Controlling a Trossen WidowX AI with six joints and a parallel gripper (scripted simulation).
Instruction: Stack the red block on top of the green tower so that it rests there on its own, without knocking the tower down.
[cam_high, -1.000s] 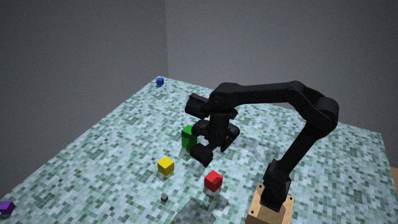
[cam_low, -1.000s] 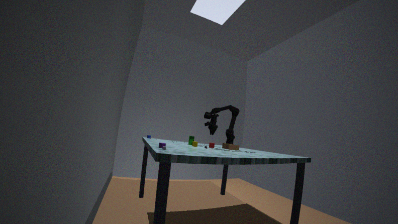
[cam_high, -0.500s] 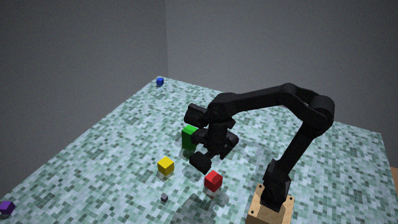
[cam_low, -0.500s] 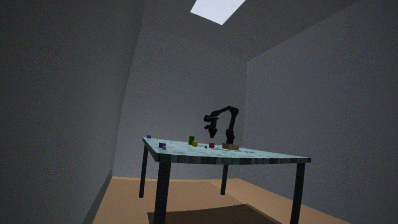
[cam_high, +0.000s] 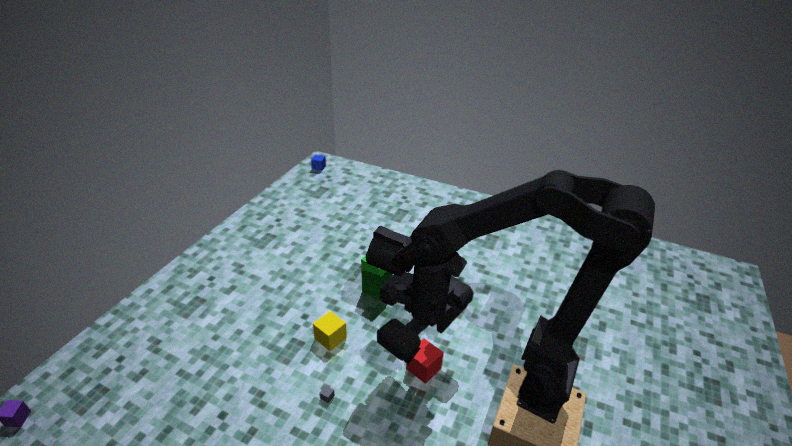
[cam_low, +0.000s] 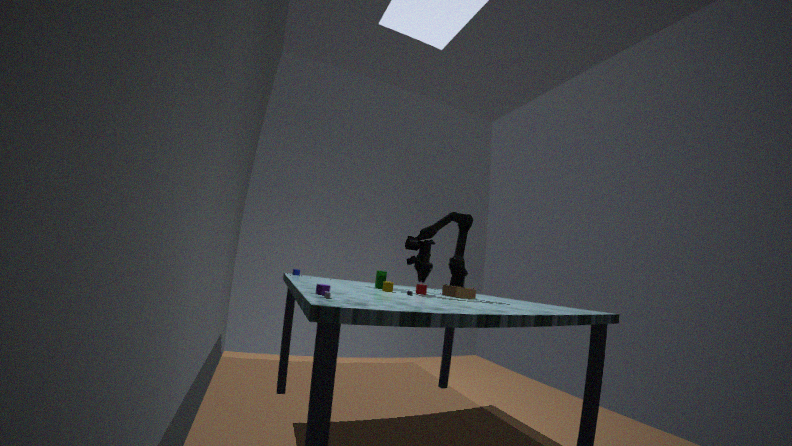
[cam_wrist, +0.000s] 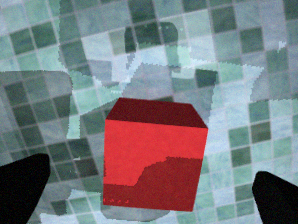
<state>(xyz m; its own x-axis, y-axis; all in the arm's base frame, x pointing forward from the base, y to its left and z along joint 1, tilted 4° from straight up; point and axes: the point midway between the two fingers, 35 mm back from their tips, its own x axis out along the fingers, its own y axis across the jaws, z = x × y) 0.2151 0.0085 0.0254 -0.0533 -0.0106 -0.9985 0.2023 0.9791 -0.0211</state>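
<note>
My gripper tip is 10 mm past the red block and 40 mm above it. Round my gripper tip: small grey cube (110 mm ahead, 140 mm to the left, 50 mm below); purple block (520 mm ahead, 470 mm to the left, 40 mm below); yellow block (180 mm ahead, 30 mm to the left, 40 mm below).
</note>
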